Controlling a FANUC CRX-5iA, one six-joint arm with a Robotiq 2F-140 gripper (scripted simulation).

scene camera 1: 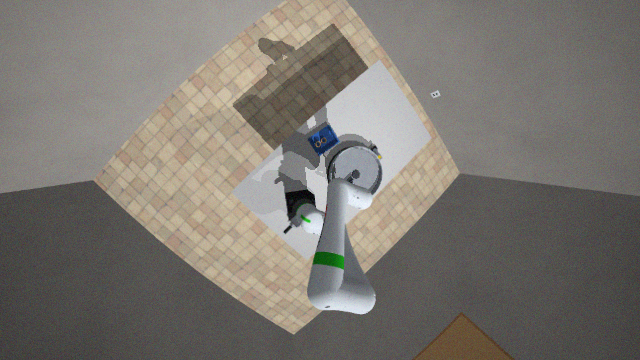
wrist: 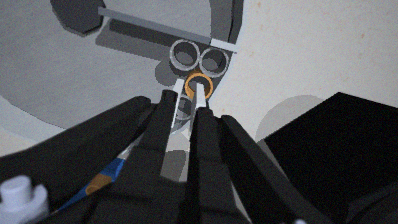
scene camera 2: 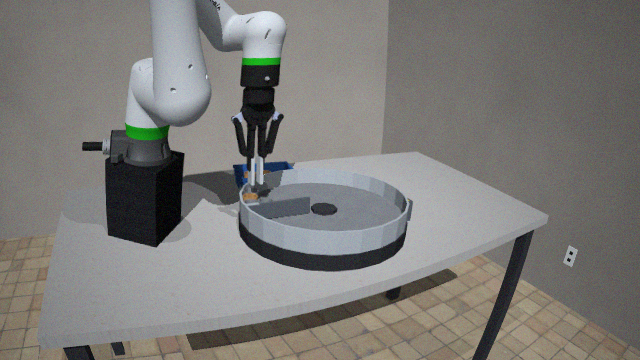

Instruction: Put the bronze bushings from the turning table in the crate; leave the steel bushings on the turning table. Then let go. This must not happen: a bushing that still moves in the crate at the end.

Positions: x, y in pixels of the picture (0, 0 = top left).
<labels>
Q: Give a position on a turning table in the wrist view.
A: At 68, 68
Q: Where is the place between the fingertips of my gripper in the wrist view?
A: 188, 92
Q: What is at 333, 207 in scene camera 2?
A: A turning table.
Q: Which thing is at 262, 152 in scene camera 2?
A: My gripper.
</labels>
